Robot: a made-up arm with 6 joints. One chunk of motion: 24 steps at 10 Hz.
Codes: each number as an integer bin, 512 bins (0 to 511) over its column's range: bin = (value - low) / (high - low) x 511, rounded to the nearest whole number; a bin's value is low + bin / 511 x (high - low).
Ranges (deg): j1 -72..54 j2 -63..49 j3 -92..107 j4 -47..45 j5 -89..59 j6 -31..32
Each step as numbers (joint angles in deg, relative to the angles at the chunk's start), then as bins.
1 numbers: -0.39 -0.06 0.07 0.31 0.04 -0.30
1 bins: 290 287 236 263 307 249
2 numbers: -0.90 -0.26 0.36 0.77 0.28 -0.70
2 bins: 288 286 237 265 308 246
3 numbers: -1.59 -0.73 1.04 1.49 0.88 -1.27
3 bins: 286 284 239 269 310 241
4 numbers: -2.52 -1.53 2.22 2.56 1.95 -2.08
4 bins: 282 280 242 275 314 235
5 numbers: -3.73 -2.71 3.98 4.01 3.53 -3.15
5 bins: 277 275 246 283 319 226
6 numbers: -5.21 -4.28 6.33 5.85 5.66 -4.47
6 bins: 271 268 252 294 327 215
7 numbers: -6.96 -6.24 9.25 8.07 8.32 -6.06
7 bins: 264 259 260 306 336 202
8 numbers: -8.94 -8.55 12.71 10.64 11.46 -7.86
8 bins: 256 248 269 320 347 188
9 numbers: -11.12 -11.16 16.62 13.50 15.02 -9.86
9 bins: 247 237 279 336 359 171
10 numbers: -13.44 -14.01 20.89 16.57 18.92 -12.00
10 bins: 237 224 290 353 373 154
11 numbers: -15.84 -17.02 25.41 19.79 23.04 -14.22
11 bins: 228 210 301 371 387 136
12 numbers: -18.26 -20.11 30.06 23.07 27.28 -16.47
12 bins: 218 196 313 389 401 118
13 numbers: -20.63 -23.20 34.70 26.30 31.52 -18.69
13 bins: 208 182 325 407 416 100
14 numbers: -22.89 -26.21 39.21 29.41 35.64 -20.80
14 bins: 199 168 337 424 430 83
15 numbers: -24.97 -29.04 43.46 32.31 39.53 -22.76
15 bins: 191 155 348 441 444 67
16 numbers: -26.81 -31.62 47.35 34.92 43.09 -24.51
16 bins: 183 143 358 455 456 53
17 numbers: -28.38 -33.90 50.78 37.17 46.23 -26.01
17 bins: 177 133 367 468 467 40
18 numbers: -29.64 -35.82 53.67 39.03 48.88 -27.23
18 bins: 172 124 374 478 476 31
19 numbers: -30.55 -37.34 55.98 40.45 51.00 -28.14
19 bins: 168 117 380 486 483 23
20 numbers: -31.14 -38.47 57.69 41.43 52.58 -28.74
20 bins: 166 112 384 491 489 18
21 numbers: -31.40 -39.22 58.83 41.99 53.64 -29.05
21 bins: 165 108 387 494 492 16
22 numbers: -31.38 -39.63 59.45 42.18 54.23 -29.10
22 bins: 165 107 389 495 495 15
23 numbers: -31.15 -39.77 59.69 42.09 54.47 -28.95
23 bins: 166 106 390 495 495 17
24 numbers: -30.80 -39.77 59.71 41.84 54.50 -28.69
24 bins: 167 106 390 493 495 19
